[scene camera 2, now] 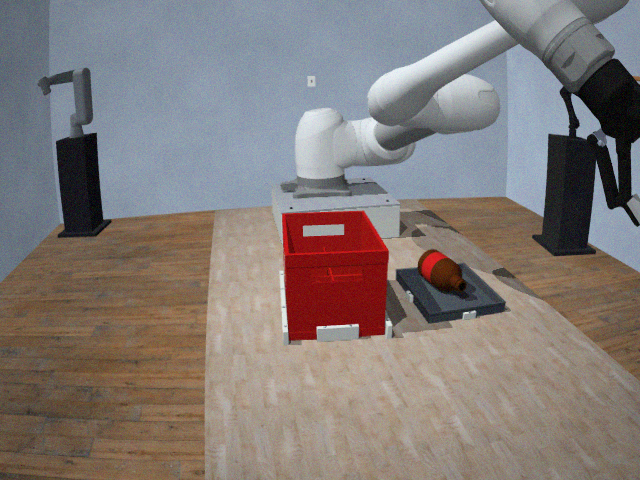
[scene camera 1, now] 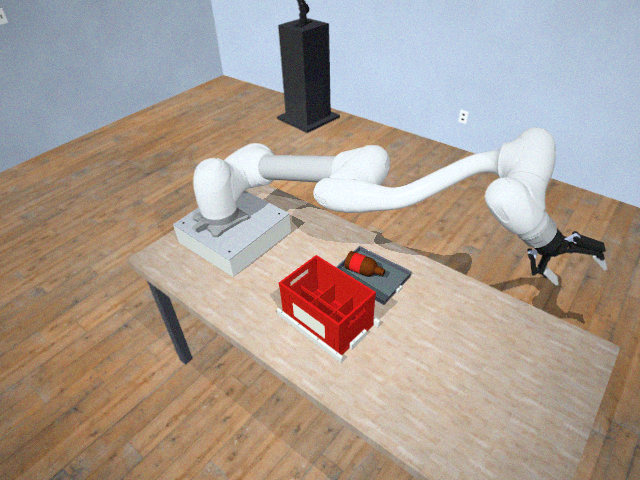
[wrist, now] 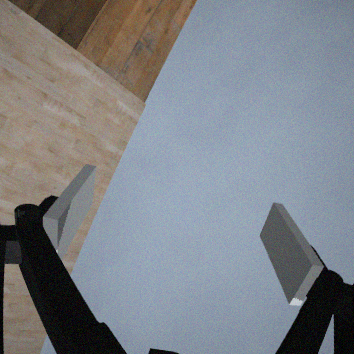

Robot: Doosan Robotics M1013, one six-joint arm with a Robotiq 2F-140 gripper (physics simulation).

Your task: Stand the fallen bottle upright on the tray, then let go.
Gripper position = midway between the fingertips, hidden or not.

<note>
In view: my gripper [scene camera 1: 579,273] and a brown bottle [scene camera 2: 445,274].
My gripper shows as well in the wrist view [wrist: 182,203]. The wrist view does not show the brown bottle: it is out of frame.
</note>
